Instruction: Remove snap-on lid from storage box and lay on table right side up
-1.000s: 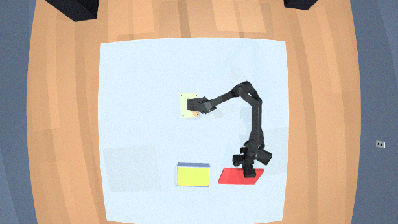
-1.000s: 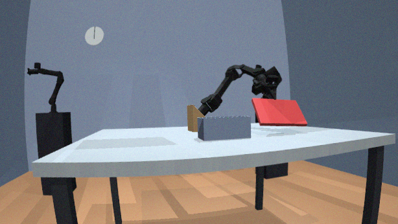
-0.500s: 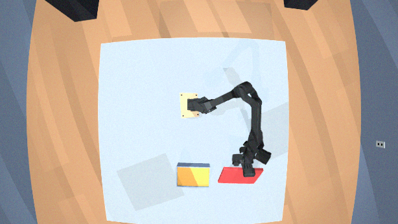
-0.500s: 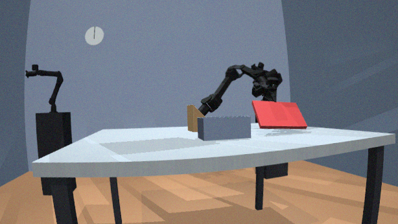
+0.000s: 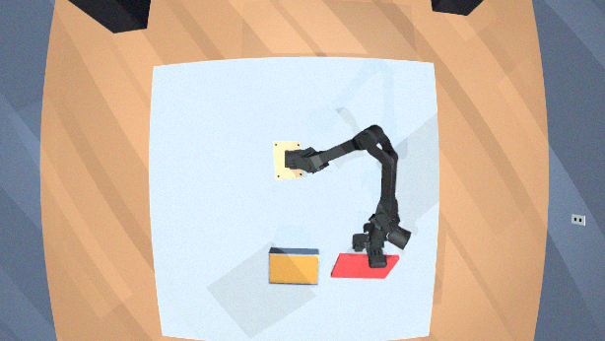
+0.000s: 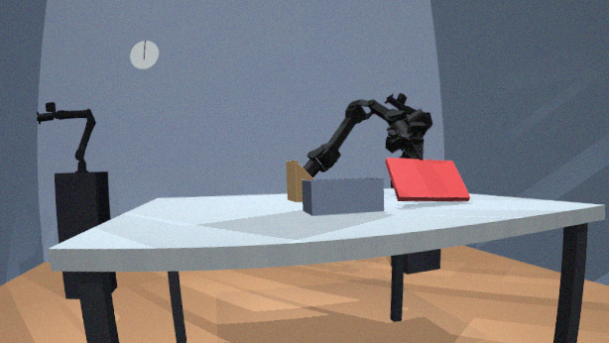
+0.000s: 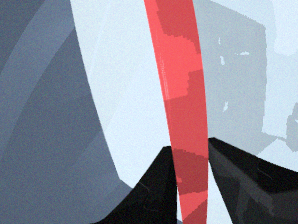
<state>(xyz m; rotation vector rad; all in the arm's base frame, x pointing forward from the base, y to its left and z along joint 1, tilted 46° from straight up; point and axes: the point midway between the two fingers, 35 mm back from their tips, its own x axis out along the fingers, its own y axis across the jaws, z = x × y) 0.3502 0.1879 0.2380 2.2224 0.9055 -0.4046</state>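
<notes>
My gripper tip is now 60 mm short of the lid, 50 mm above it and 10 mm to the left of it. The rest, counted from my gripper tip: grey-blue storage box: 290 mm to the right, 90 mm below, 60 mm ahead.
</notes>
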